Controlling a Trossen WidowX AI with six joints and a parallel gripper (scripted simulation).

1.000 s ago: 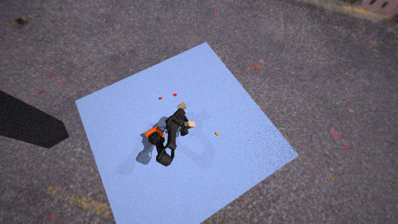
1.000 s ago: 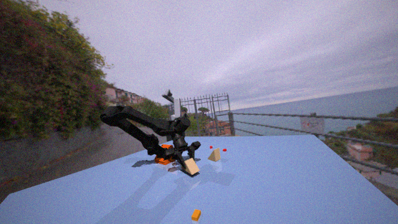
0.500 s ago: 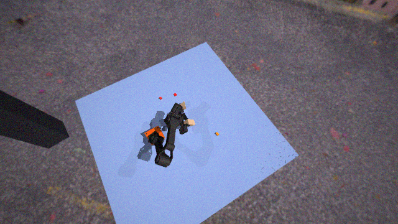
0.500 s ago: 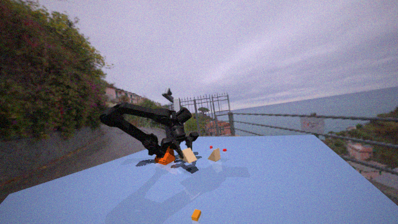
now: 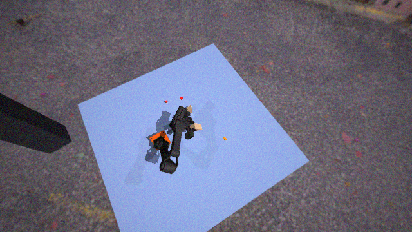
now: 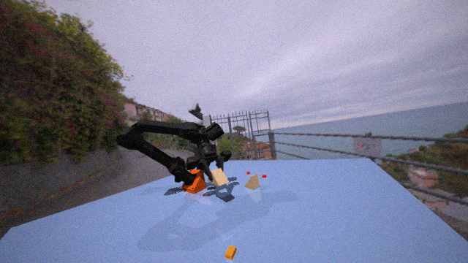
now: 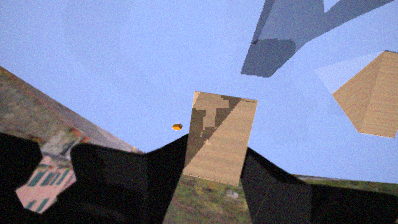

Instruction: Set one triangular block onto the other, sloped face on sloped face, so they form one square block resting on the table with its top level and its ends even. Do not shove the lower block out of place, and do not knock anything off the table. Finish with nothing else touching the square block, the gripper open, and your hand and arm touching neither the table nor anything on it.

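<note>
My gripper tip is 10 mm below the tan triangular block. From my gripper tip the other things lie so: small red cube 320 mm to the left, 110 mm below, 70 mm ahead; small orange cube 170 mm to the right, 140 mm ahead, 110 mm below.
</note>
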